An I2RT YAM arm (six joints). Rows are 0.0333 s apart.
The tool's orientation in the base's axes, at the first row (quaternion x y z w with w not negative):
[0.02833, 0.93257, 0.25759, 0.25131]
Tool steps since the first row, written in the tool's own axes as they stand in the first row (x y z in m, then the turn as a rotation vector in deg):
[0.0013, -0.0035, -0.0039, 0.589, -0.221, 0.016]
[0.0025, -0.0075, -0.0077, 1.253, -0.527, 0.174]
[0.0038, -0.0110, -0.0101, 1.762, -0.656, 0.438]
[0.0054, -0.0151, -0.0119, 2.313, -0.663, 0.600]
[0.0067, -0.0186, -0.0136, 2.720, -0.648, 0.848]
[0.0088, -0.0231, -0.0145, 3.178, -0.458, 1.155]
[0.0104, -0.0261, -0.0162, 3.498, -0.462, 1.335]
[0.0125, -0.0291, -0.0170, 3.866, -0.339, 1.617]
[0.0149, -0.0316, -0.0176, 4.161, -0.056, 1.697]
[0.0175, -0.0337, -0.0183, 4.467, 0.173, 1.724]
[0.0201, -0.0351, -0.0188, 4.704, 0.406, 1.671]
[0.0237, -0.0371, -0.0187, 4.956, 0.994, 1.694]
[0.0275, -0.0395, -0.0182, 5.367, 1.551, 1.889]
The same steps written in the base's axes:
[-0.0028, -0.0046, 0.0006, -0.489, -0.076, -0.389]
[-0.0053, -0.0096, 0.0009, -0.968, -0.147, -0.959]
[-0.0074, -0.0135, 0.0003, -1.275, -0.042, -1.449]
[-0.0093, -0.0176, -0.0011, -1.676, 0.127, -1.823]
[-0.0110, -0.0212, -0.0022, -1.913, 0.330, -2.184]
[-0.0129, -0.0252, -0.0047, -2.178, 0.721, -2.526]
[-0.0149, -0.0283, -0.0056, -2.370, 0.860, -2.806]
[-0.0169, -0.0308, -0.0075, -2.564, 1.165, -3.122]
[-0.0191, -0.0328, -0.0094, -2.804, 1.501, -3.175]
[-0.0215, -0.0345, -0.0111, -3.076, 1.768, -3.220]
[-0.0239, -0.0355, -0.0126, -3.326, 1.988, -3.174]
[-0.0269, -0.0365, -0.0153, -3.579, 2.554, -3.014]
[-0.0298, -0.0377, -0.0185, -3.886, 3.202, -3.070]

